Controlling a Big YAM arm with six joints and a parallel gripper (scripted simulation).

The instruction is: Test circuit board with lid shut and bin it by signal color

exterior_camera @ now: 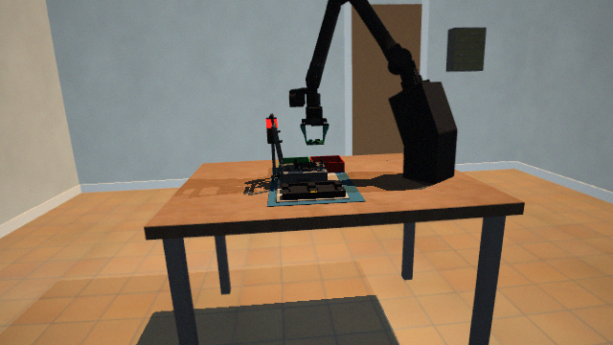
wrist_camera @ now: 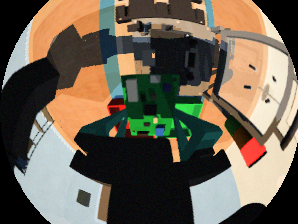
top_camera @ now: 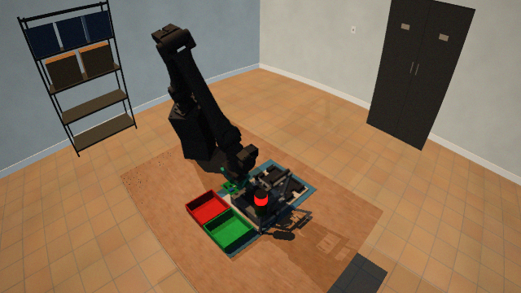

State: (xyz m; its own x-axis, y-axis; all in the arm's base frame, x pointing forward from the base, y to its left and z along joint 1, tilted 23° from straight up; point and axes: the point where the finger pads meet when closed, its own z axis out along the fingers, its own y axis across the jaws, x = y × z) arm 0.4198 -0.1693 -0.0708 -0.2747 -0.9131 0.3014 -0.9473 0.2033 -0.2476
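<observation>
My gripper is now 90 mm past the red bin, 110 mm to the left of it and 140 mm above it. The rest, counted from my hand: green bin 50 mm ahead, 150 mm to the right, 140 mm below; then tester lid 170 mm ahead, 30 mm to the left, 30 mm above; then green circuit board right at my hand.
</observation>
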